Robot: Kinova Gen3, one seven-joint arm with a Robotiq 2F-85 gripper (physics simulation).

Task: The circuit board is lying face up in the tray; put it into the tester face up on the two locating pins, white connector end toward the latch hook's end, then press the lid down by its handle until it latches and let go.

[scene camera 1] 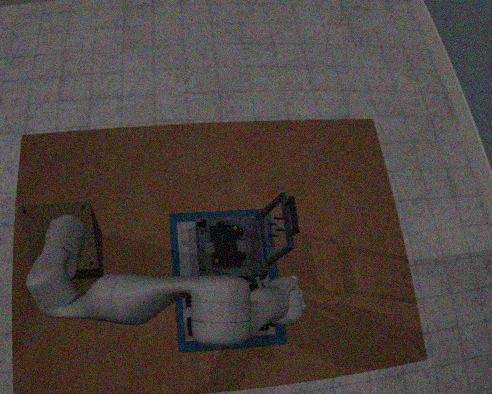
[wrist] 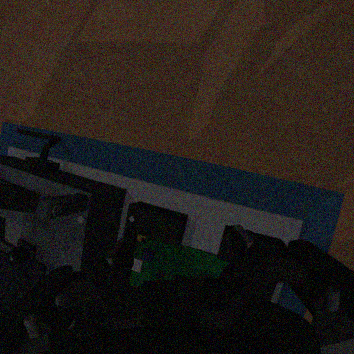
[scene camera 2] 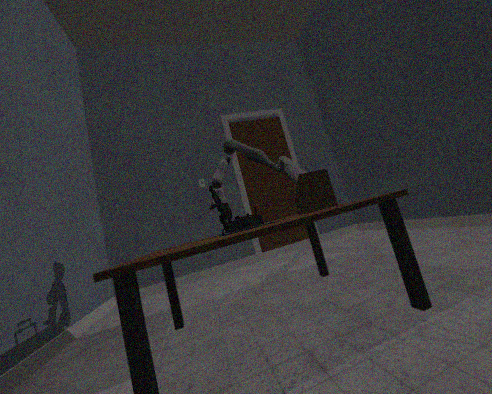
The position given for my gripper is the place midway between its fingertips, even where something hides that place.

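Visible here: a lid (scene camera 1: 276,233); likewise my gripper (wrist: 180,243).
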